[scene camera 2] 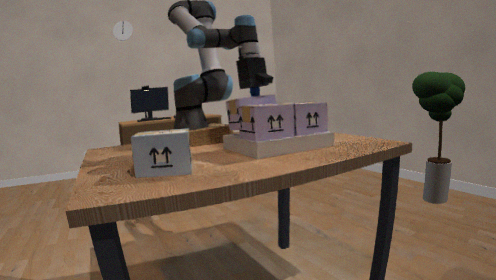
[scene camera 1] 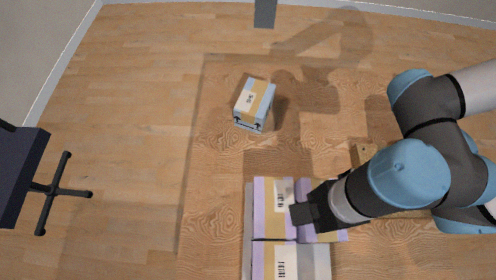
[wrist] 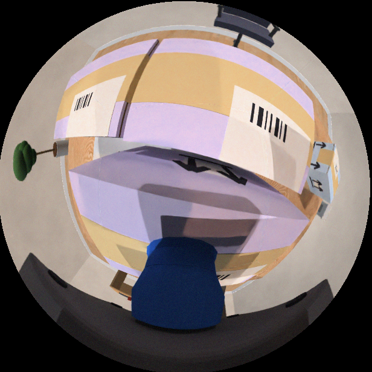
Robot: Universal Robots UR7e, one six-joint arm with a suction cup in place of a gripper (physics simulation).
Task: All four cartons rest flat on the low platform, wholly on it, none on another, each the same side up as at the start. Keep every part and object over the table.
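Places are measured from the arm's base along level axes (x left, y ahead, z down), in millimetres.
Where they show: hand at its tool point: (scene camera 2: 256, 100); arm's base at its link origin: (scene camera 2: 191, 128).
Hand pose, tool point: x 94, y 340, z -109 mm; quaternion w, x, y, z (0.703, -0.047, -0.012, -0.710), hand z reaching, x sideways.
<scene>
Things, the pixels of their top centre, and the offset from my tool point.
- lilac carton at its top centre: (scene camera 1: 323, 209) (scene camera 2: 251, 95) dx -9, dy -15, dz -19 mm
- low pale platform at its top centre: (scene camera 1: 286, 240) (scene camera 2: 278, 133) dx +49, dy +56, dz +120 mm
- light-blue carton at its top centre: (scene camera 2: 160, 132) (scene camera 1: 255, 96) dx -393, dy +88, dz +64 mm
My suction gripper (scene camera 2: 255, 92) (wrist: 182, 244) is pressed on the top of a lilac carton (scene camera 1: 303, 188) (scene camera 2: 232, 112) (wrist: 120, 200). This carton is upright, its top a little higher than its neighbours; in scene camera 1 its right side shows past the platform's edge. The low pale platform (scene camera 1: 247, 215) (scene camera 2: 295, 145) (wrist: 110, 145) bears two upright lilac cartons end to end: one (scene camera 1: 265, 210) (scene camera 2: 275, 122) (wrist: 180, 80) beside the held carton, the other (scene camera 1: 267, 260) (scene camera 2: 314, 119) (wrist: 95, 105) beyond it. A light-blue carton (scene camera 1: 254, 102) (scene camera 2: 161, 152) (wrist: 322, 185) stands upright on the table, apart from the platform.
A low wooden piece (scene camera 1: 364, 152) (scene camera 2: 212, 134) lies on the table near the arm's base, partly hidden. The table edge (scene camera 2: 225, 187) runs past the blue carton. A chair (scene camera 1: 22, 170) (wrist: 245, 25) and a plant (scene camera 2: 437, 92) (wrist: 23, 160) stand beyond the table.
</scene>
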